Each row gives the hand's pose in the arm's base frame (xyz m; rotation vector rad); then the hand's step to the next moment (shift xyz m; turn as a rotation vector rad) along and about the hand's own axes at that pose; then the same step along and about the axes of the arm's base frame.
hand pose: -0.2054 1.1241 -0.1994 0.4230 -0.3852 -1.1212
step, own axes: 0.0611 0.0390 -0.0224 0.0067 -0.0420 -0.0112
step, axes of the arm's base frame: 0.0650 -0.0387 0.0058 -0.0244 -0.0203 -0.0304
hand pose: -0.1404 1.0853 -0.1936 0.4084 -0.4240 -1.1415
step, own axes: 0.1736 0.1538 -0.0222 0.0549 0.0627 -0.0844
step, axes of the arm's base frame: 0.1927 -0.1035 0.0802 0.1121 -0.0203 -0.0331
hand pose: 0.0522 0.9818 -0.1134 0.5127 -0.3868 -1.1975
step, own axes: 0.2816 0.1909 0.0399 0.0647 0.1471 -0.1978
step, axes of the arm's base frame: 0.2176 -0.2209 0.1455 0.2421 0.0129 -0.0785
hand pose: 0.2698 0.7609 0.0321 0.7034 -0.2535 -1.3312
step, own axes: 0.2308 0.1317 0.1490 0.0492 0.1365 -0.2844
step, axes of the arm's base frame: 0.0801 -0.2566 0.1433 0.2775 0.0547 -0.1482
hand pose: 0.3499 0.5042 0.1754 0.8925 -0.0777 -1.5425
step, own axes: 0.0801 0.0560 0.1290 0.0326 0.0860 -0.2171
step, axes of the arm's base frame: -0.0199 -0.1387 0.0810 0.1964 0.0499 -0.1205
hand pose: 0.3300 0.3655 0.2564 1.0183 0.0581 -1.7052
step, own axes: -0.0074 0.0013 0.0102 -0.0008 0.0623 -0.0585
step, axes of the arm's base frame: -0.0047 0.0000 0.0118 0.0848 0.0050 -0.0093
